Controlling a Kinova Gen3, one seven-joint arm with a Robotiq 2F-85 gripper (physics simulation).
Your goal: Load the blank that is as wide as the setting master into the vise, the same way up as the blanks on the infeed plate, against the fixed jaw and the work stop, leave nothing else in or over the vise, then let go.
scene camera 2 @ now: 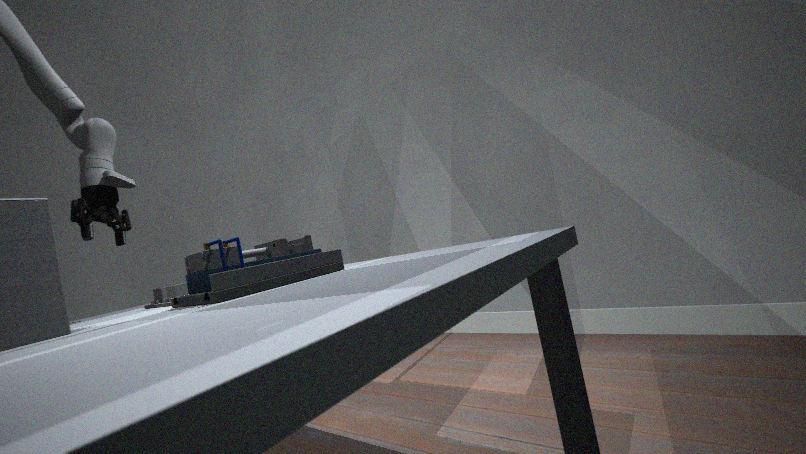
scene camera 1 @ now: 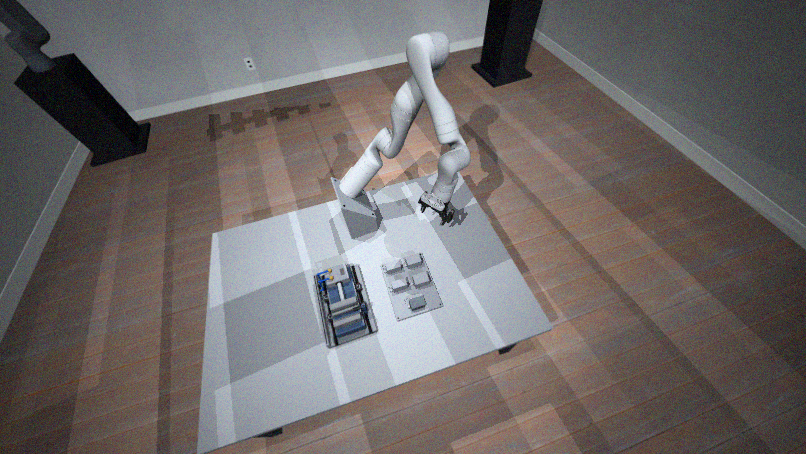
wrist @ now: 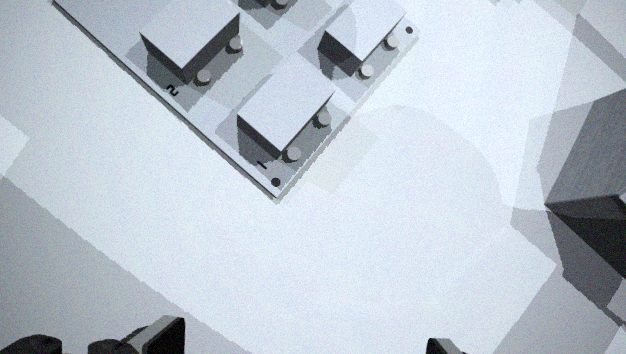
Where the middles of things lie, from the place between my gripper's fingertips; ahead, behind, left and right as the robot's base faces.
My gripper is now 18 cm above the infeed plate (scene camera 1: 431, 298), 17 cm to the left of it and 16 cm short of it.
